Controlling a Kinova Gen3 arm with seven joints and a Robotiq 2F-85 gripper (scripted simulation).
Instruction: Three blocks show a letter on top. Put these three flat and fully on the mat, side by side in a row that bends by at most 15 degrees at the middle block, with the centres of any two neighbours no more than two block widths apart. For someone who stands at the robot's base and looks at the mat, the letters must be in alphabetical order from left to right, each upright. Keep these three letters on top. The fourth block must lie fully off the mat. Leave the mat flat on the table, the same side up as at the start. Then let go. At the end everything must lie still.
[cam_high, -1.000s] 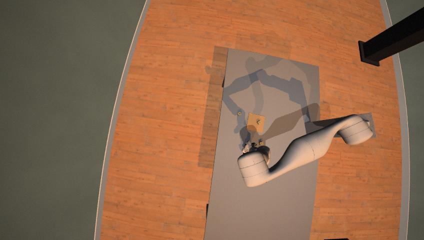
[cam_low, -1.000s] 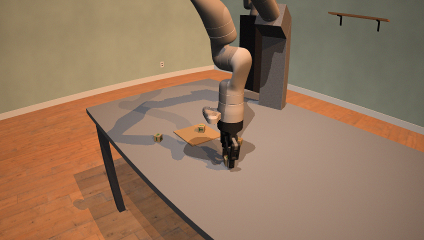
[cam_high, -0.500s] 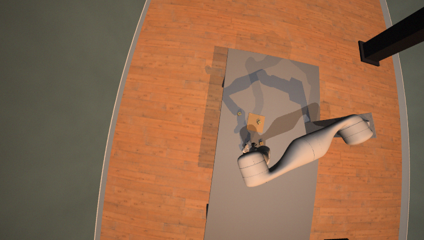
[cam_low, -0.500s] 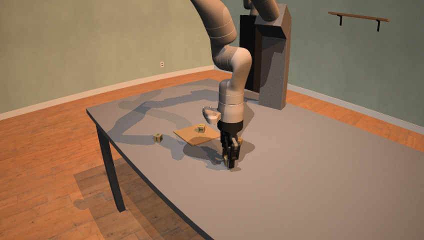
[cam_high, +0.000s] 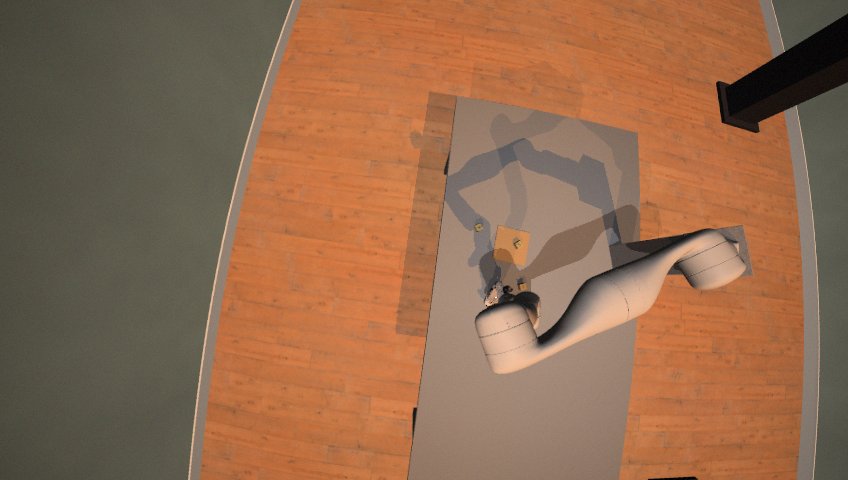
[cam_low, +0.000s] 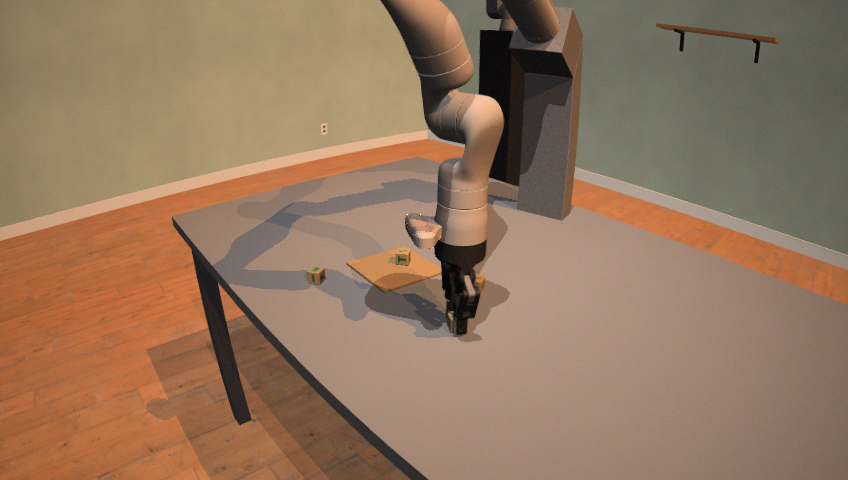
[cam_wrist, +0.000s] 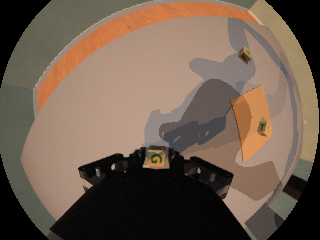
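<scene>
Right now my hand is 60 mm past the mat, 230 mm to the left of it and 20 mm above it.
</scene>
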